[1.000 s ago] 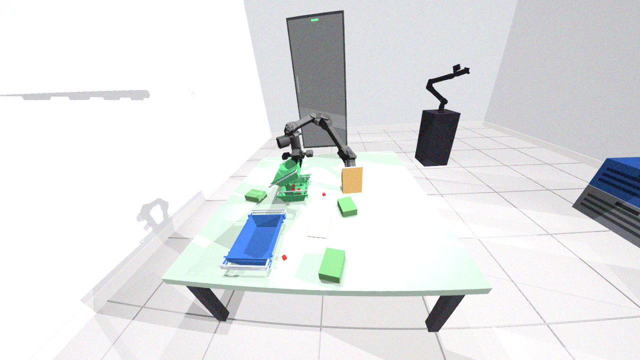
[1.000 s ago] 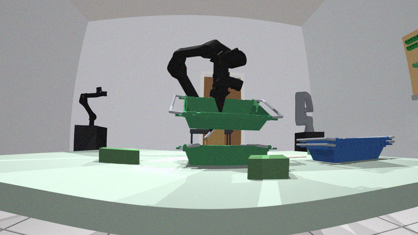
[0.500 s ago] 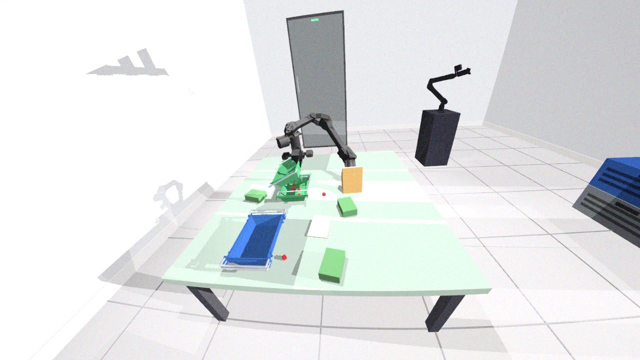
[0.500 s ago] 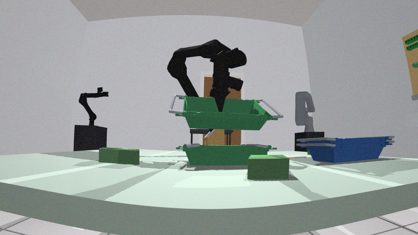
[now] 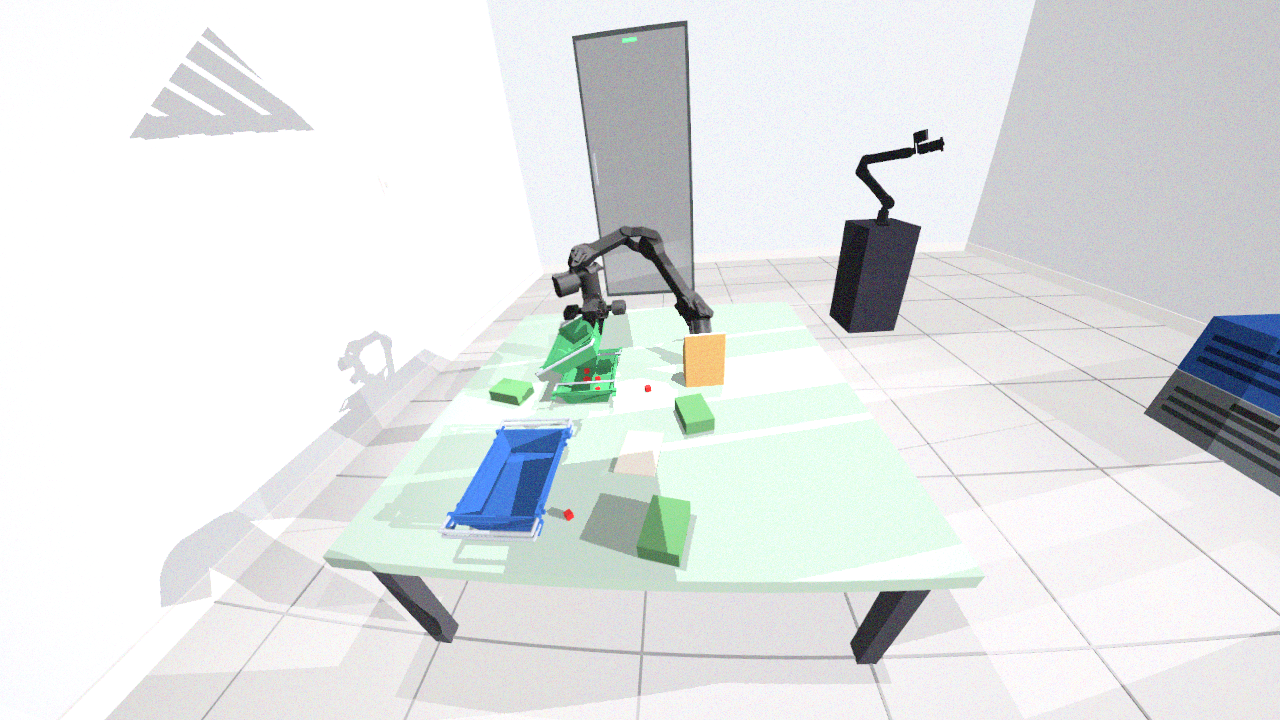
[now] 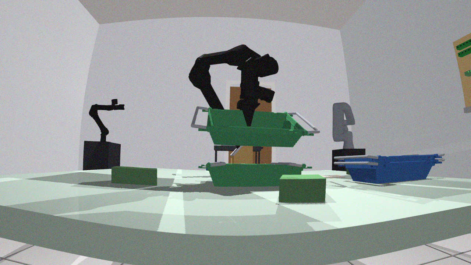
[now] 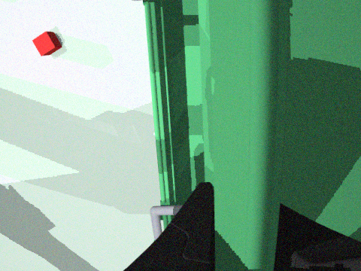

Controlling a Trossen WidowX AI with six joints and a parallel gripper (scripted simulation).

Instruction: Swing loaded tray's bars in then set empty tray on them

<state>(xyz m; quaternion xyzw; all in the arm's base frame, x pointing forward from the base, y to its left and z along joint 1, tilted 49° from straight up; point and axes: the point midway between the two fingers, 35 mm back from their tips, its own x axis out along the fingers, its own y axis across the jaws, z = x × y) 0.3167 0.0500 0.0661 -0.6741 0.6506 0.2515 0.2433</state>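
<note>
Right now my gripper tip is 80 mm short of the green tray. Also, from my gripper tip: beige card 340 mm to the left, 180 mm below, 130 mm behind.
</note>
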